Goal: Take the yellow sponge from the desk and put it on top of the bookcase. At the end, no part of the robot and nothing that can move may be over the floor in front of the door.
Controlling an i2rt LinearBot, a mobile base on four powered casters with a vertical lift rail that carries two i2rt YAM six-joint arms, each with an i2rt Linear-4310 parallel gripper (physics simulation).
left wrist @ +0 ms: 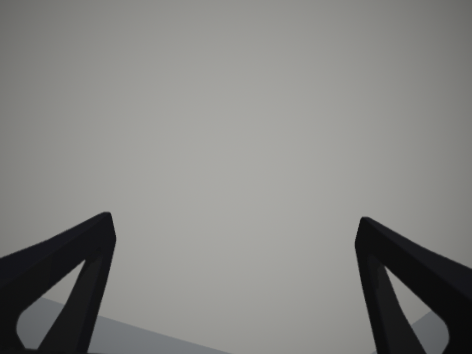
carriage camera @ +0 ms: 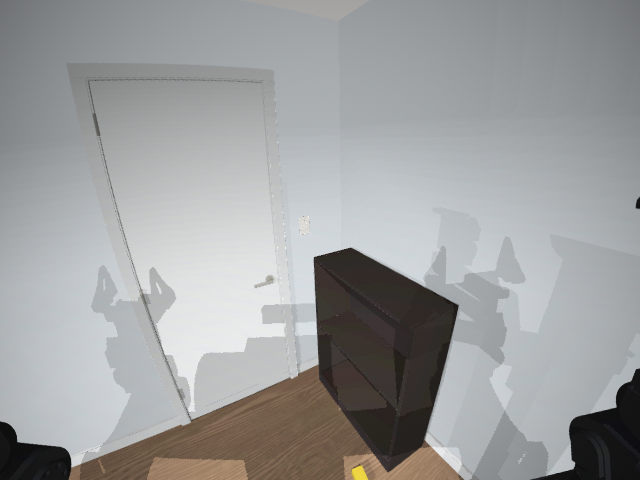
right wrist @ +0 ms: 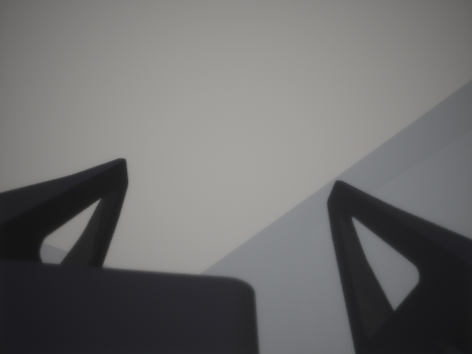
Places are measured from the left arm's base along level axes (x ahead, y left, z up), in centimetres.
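Pixels of known places: left gripper, fingertip midpoint: (left wrist: pixel 235 228); right gripper, fingertip midpoint: (right wrist: pixel 232 181).
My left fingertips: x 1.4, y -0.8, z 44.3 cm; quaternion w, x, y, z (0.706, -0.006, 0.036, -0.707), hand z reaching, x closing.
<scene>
Ahead of a thing's pixels: the offset from my left fingertips to its middle. Level surfaces: height alone.
A yellow block that looks like the sponge {dx +61.4, dy -51.3, dz -172.4 cm} (carriage camera: pixel 359 472) shows in part at the bottom edge of the carriage view, against the wooden floor near the bookcase's lower front corner. The dark bookcase (carriage camera: pixel 379 286) stands upright along the wall at the right of the corner, with its top board in view. The door (carriage camera: pixel 191 217) is shut, at the left. My left gripper (left wrist: pixel 235 228) is open and empty, with the ceiling behind it. My right gripper (right wrist: pixel 232 181) is open and empty, with ceiling and wall behind it. Neither gripper shows in the carriage view, and both are apart from the sponge.
Wooden floor {dz -174.6 cm} (carriage camera: pixel 279 413) runs from the door to the bookcase. Parts of my left arm (carriage camera: pixel 38 459) and right arm (carriage camera: pixel 599 439) show at the lower edges. A wall switch {dx +149.0, dy -26.2, dz -52.6 cm} (carriage camera: pixel 304 225) is between door and corner. Arm shadows fall on the door and walls.
</scene>
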